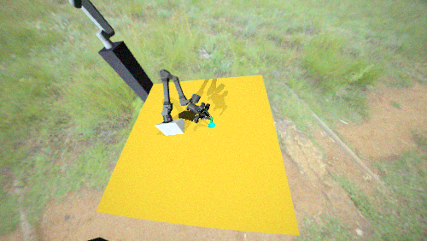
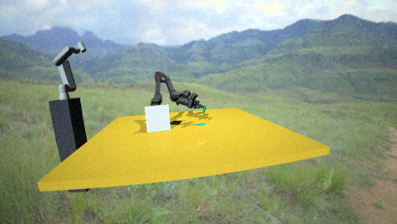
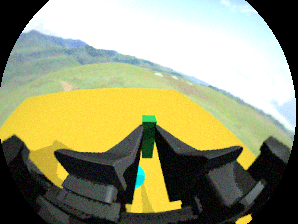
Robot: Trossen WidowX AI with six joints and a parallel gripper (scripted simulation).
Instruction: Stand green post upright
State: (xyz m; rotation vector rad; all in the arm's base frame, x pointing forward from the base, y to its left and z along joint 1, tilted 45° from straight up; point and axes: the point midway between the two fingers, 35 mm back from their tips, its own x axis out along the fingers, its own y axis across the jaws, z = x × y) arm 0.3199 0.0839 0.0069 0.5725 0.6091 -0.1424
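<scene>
The cyan circle lies 140 mm below my gripper tip, 30 mm behind it and 20 mm to the left of it. Also, from my gripper tip: green post (20 mm below).
</scene>
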